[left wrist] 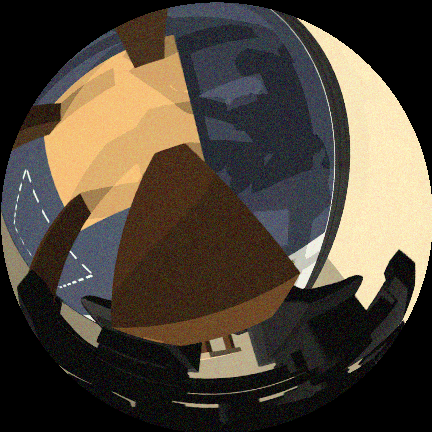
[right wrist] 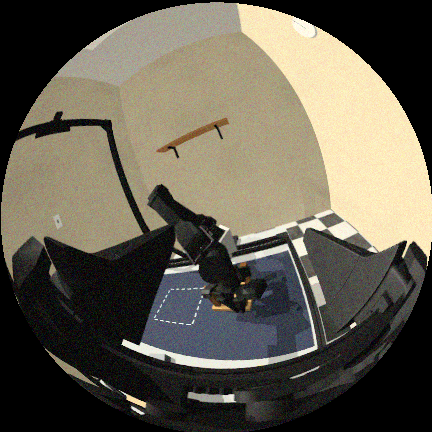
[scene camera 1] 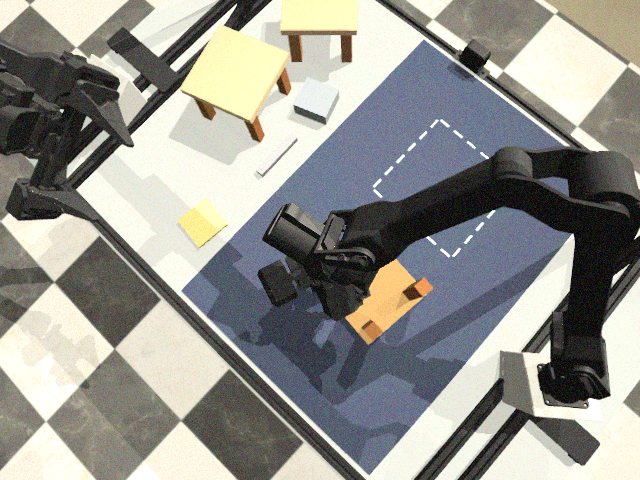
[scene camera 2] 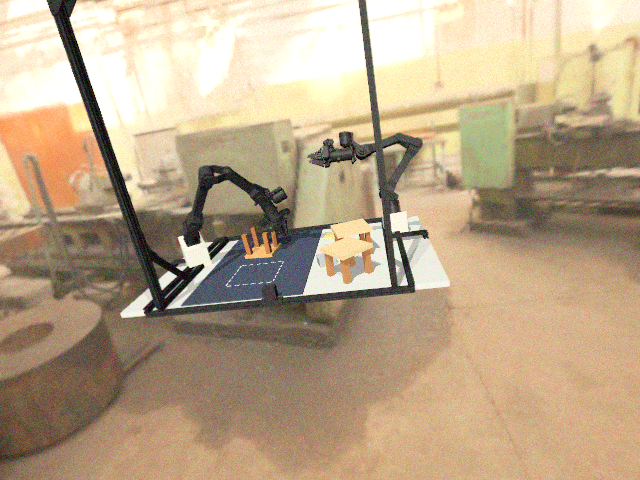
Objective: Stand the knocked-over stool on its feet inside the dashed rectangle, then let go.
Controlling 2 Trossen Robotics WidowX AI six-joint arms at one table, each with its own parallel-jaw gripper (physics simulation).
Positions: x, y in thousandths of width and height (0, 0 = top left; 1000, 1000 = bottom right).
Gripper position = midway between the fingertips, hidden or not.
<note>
The left gripper (scene camera 1: 480, 545) is part open and touches an orange stool (scene camera 1: 615, 607). The right gripper (scene camera 1: 177, 384) is open, with nothing in its grasp.
The orange stool also shows in the left wrist view (left wrist: 448, 610) and in scene camera 2 (scene camera 2: 405, 522). The left gripper is seen too in the left wrist view (left wrist: 506, 596) and in the right wrist view (right wrist: 557, 723). The right gripper also shows in the right wrist view (right wrist: 564, 541).
</note>
